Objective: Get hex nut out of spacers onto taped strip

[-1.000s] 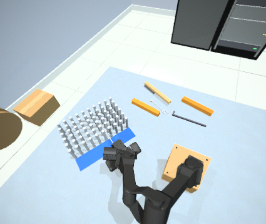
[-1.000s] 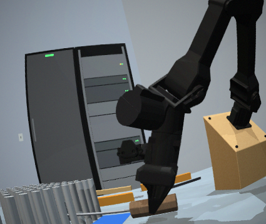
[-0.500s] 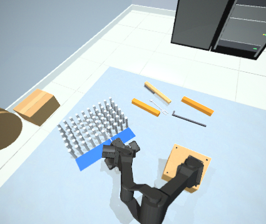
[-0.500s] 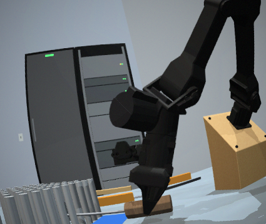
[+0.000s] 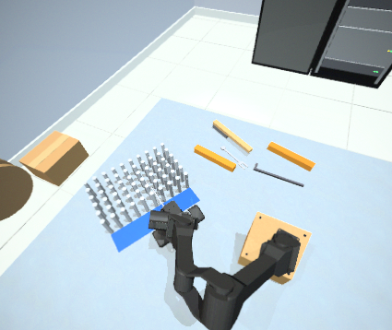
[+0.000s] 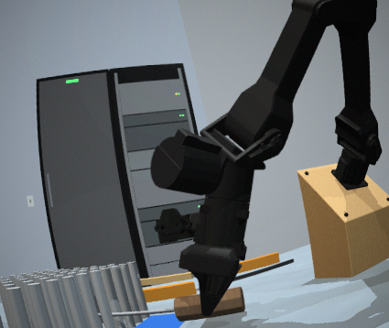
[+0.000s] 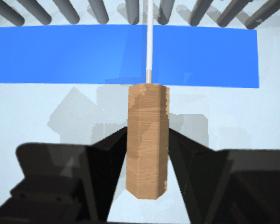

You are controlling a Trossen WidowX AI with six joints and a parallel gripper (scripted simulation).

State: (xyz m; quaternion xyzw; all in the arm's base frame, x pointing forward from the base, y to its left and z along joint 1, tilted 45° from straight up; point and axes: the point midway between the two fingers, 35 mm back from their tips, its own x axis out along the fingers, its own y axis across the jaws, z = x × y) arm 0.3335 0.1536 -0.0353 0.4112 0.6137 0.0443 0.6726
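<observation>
The blue taped strip is 10 cm ahead of my gripper tip, 1 cm to the right of it and 3 cm below it. The rest, counted from my gripper tip: small wrench: 5 cm behind, 44 cm to the right, 2 cm below; then hex nut: 24 cm ahead, 12 cm to the right, 2 cm below; then hook tool: 9 cm ahead, 5 cm to the right.
</observation>
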